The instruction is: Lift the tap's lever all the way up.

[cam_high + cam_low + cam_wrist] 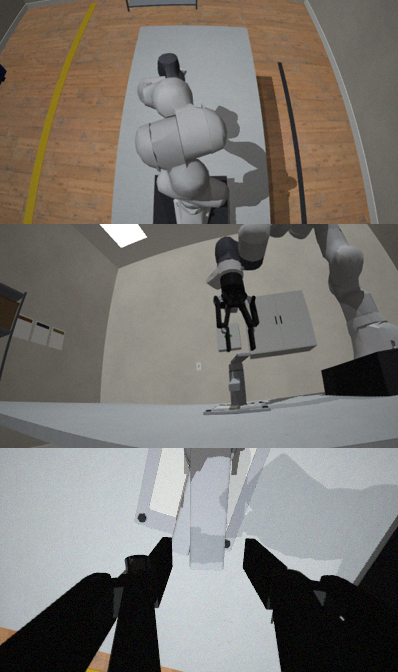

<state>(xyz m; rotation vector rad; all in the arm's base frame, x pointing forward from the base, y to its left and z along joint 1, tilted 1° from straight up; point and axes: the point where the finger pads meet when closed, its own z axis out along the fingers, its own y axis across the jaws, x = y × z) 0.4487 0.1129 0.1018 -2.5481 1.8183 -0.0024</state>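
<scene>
Now: the lever 50 mm below my hand, 30 mm to the right of it and 10 mm ahead of it. From my hand the other things lie so: flat grey base plate (190 mm below, 80 mm to the right, 30 mm ahead); grey tap (90 mm below, 60 mm to the right, 20 mm ahead).
</scene>
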